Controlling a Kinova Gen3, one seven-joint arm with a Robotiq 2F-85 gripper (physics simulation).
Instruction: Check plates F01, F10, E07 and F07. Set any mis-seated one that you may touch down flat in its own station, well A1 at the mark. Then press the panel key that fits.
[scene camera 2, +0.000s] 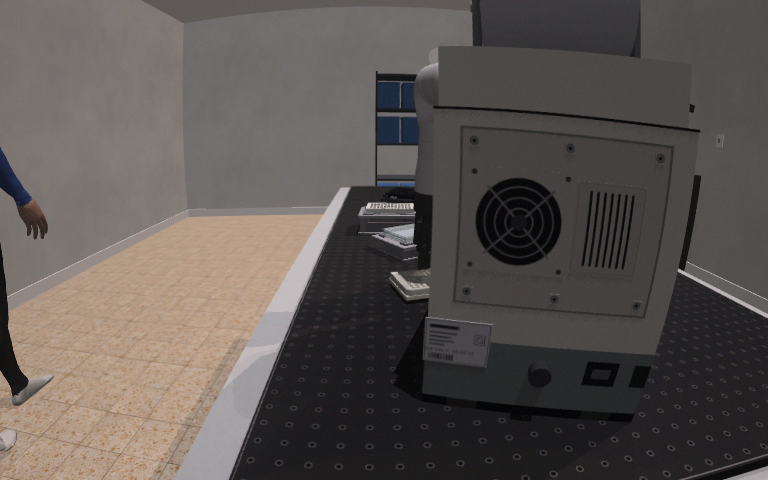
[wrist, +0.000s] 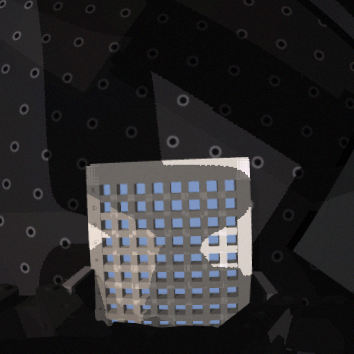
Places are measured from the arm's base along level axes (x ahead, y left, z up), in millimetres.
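Pixels of known places: gripper, fingertip midpoint: (wrist: 171, 287).
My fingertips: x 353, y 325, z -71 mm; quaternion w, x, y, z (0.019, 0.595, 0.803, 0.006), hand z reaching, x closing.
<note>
Ahead of a thing's pixels: the offset from my fingertips to its top centre. "pt": to the spot under its first point. Level surfaces: height alone.
A white plate with blue square wells @(4 mm back, 2 mm right, 10 mm up) (wrist: 170, 240) lies between the two fingertips of my gripper (wrist: 171, 287) in the wrist view, one finger at each side edge. The gripper is shut on it. In scene camera 2, part of a pale plate (scene camera 2: 408, 284) shows low over the table below the dark end of the arm; the instrument hides the rest and the fingertips. Farther back, a pale blue plate @(17 mm ahead, 241 mm right, 32 mm up) (scene camera 2: 403, 231) sits on an angled grey station @(16 mm ahead, 241 mm right, 21 mm up) (scene camera 2: 386, 244). Behind it, a white plate @(81 mm ahead, 416 mm right, 49 mm up) (scene camera 2: 389, 207) sits on another grey station @(pt 114 mm ahead, 445 mm right, 9 mm down) (scene camera 2: 378, 224). Plate codes and the panel keys cannot be read.
A large grey instrument @(pt 43 mm back, 312 mm left, 97 mm up) (scene camera 2: 509, 311) with a fan grille stands at the near right and blocks much of the view. The black perforated table @(13 mm down) (scene camera 2: 339, 362) has a pale edge at left. A shelf unit (scene camera 2: 376, 130) stands at the back; a person's arm (scene camera 2: 14, 189) shows at far left.
</note>
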